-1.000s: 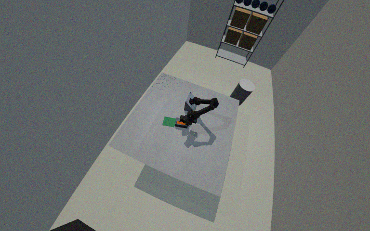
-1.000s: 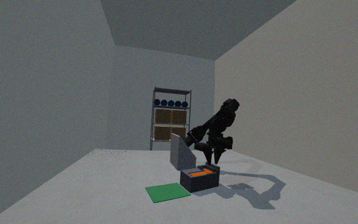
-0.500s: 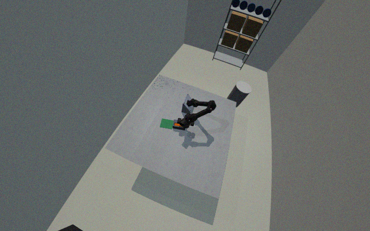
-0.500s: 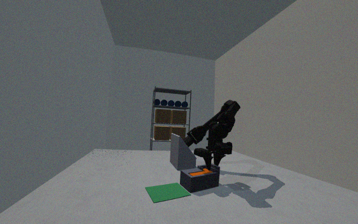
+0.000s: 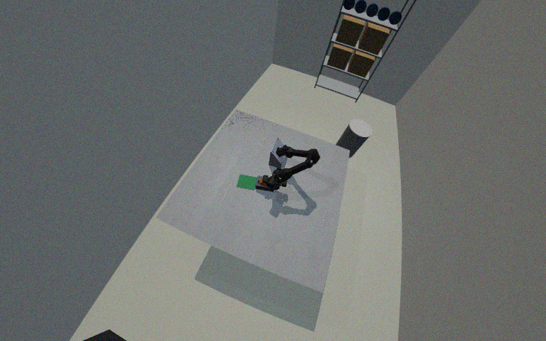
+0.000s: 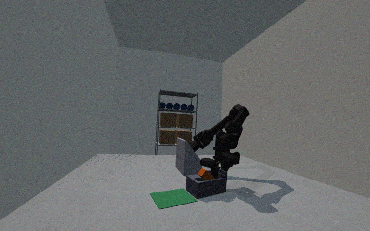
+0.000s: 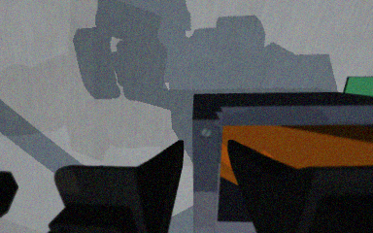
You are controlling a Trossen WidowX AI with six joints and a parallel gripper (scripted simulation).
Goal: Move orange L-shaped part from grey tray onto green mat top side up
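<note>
Now: gripper tip 5 cm to the left of the orange l-shaped part and 1 cm below it. The rest, counted from my gripper tip: green mat (22 cm to the right, 6 cm below, 2 cm ahead).
</note>
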